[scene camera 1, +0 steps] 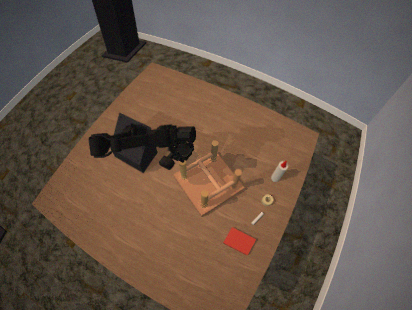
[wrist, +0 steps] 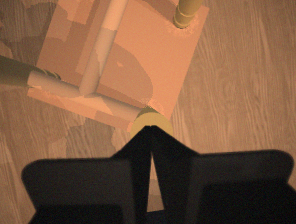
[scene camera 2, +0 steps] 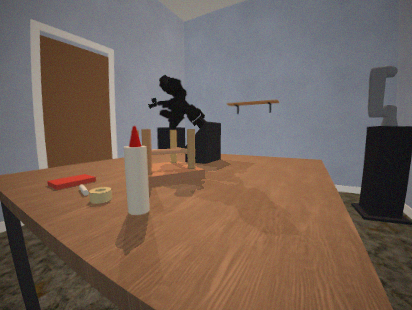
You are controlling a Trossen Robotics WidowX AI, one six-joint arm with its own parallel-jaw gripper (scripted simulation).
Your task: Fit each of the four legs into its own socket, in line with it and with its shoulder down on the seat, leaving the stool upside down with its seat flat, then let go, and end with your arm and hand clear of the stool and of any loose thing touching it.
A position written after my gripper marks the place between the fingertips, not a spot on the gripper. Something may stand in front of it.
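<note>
There's a white glue bottle point(scene camera 2: 135, 157) here, and a leg point(scene camera 2: 146, 133) too. The bottle is out of frame in the wrist view. And I can see my gripper point(wrist: 150, 131).
</note>
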